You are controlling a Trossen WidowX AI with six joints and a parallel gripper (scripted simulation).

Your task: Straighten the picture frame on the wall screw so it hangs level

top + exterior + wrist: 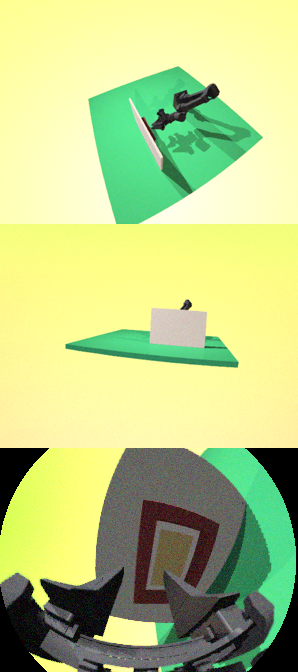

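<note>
The picture frame lies 4 cm ahead of my gripper tip, 1 cm to the right of it and 5 cm below it. The rest, counted from my gripper tip: wall panel: 5 cm ahead, 6 cm below.
</note>
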